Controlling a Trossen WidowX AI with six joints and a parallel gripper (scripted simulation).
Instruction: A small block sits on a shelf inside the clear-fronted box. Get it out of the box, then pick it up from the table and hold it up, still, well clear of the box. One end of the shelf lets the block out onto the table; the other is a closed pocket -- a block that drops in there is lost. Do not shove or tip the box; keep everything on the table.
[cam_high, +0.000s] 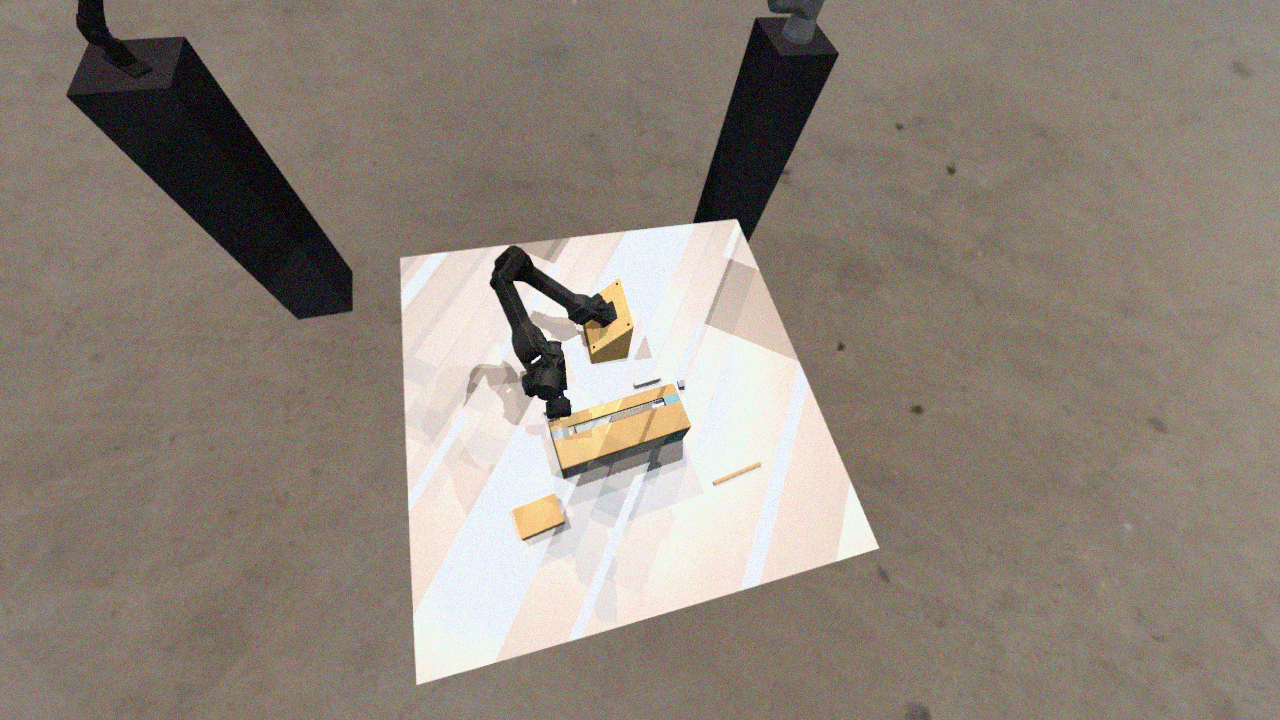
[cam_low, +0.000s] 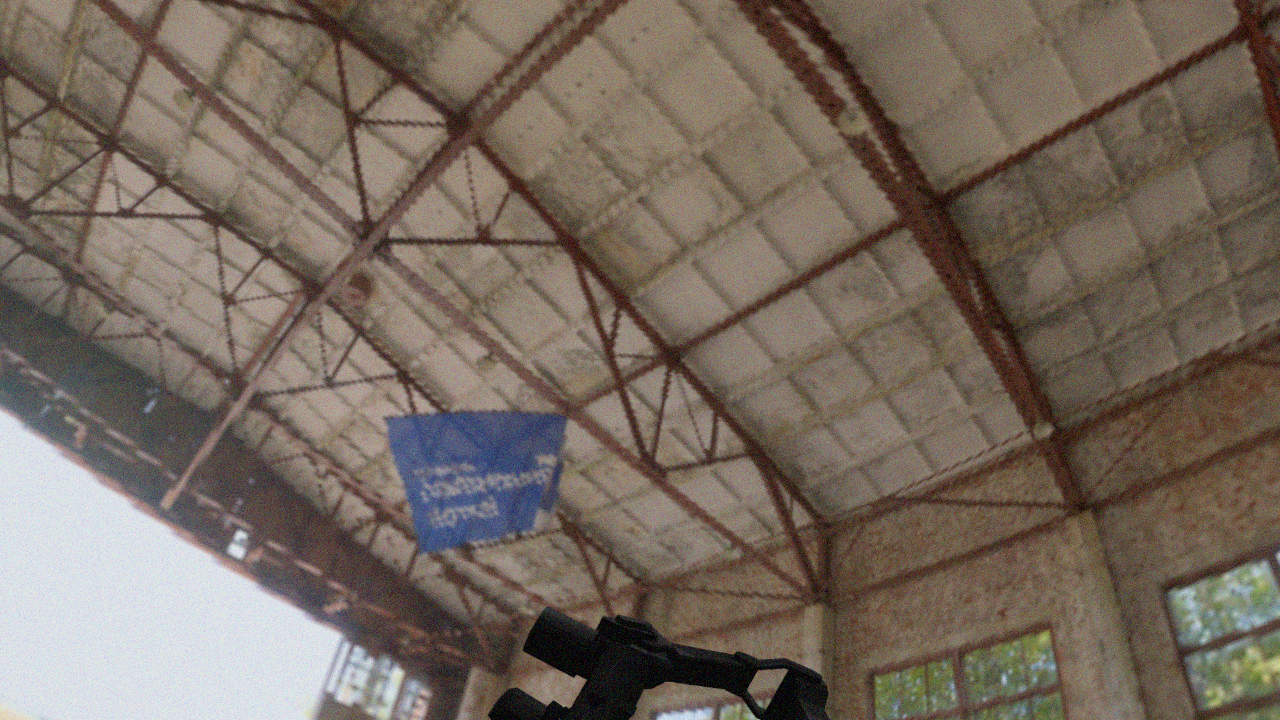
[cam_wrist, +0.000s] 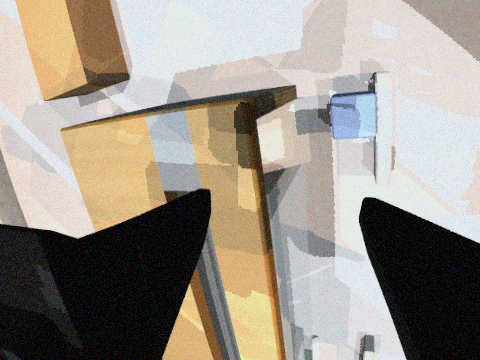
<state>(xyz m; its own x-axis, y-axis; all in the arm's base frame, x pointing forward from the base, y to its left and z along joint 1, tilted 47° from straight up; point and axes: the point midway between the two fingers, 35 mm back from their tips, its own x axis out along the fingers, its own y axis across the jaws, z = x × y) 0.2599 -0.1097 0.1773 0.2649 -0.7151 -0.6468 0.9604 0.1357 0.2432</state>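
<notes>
The blue block is 140 mm below my gripper tip, 20 mm behind it and 10 mm to the right of it. Round my gripper tip: wooden box 160 mm to the left, 100 mm below, 40 mm ahead; then flat tan tile 260 mm ahead, 130 mm below, 110 mm to the right; then thin stick 490 mm to the left, 280 mm ahead, 160 mm below.
</notes>
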